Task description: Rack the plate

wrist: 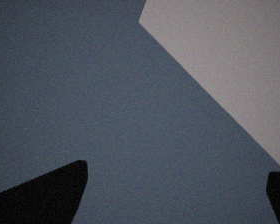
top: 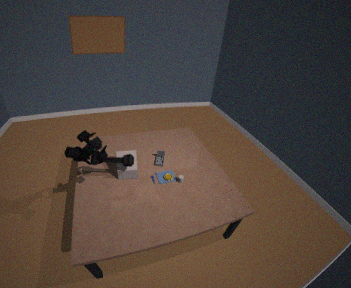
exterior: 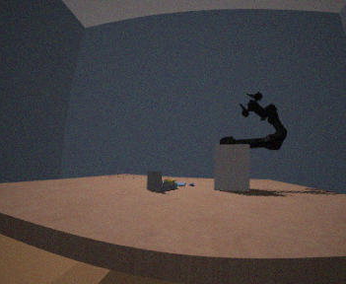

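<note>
Right now the yellow plate is 56 cm below my gripper tip, 43 cm ahead of it and 25 cm to the left of it. Also, from my gripper tip: white cylinder 55 cm below, 53 cm ahead, 22 cm to the left; light blue mat 58 cm below, 41 cm ahead, 27 cm to the left.
</note>
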